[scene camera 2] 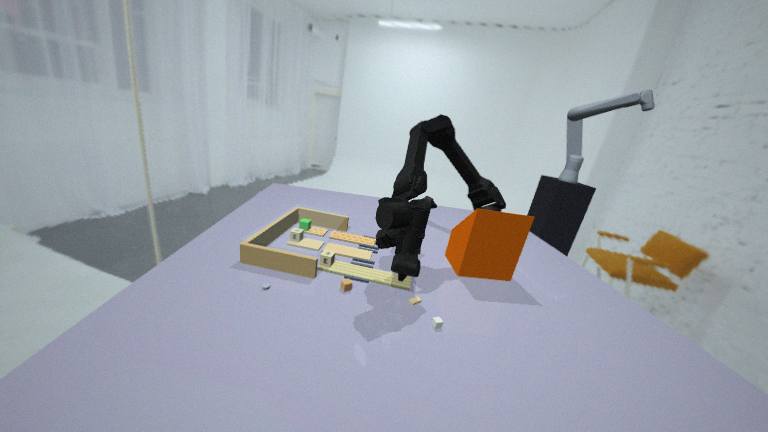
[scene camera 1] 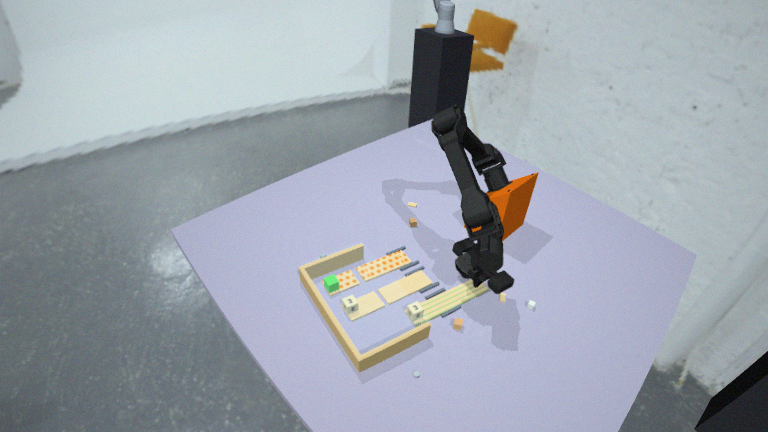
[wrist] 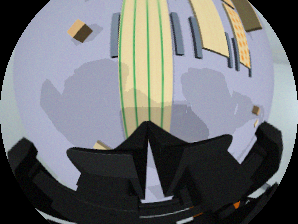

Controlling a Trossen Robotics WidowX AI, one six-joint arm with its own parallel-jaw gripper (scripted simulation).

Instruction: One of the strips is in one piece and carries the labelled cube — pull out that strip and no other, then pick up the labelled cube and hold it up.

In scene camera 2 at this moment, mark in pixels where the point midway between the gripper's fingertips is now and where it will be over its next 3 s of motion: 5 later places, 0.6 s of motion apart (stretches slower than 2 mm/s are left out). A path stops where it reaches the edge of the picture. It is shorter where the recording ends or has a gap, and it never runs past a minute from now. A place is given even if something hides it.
My gripper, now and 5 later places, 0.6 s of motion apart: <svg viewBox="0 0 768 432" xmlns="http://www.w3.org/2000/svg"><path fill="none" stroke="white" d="M400 280L409 282L414 283L416 271L395 264L374 256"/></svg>
